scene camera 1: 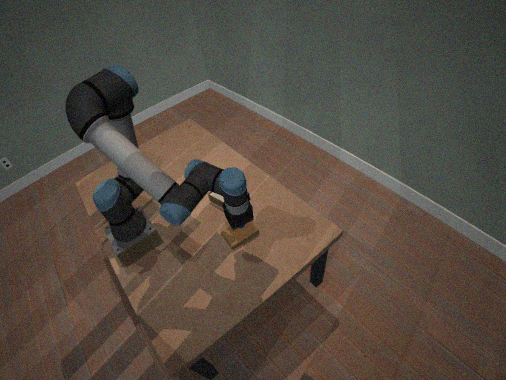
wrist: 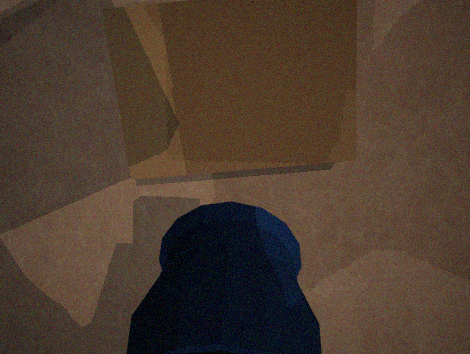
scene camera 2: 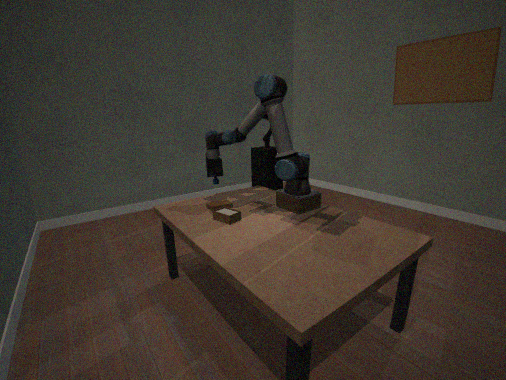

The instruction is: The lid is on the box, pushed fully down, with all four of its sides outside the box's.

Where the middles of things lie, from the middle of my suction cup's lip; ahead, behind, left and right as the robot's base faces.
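Labels:
Brown lid [wrist: 197, 94]: from my suction cup, 50 mm to the left, 20 mm ahead, 130 mm below.

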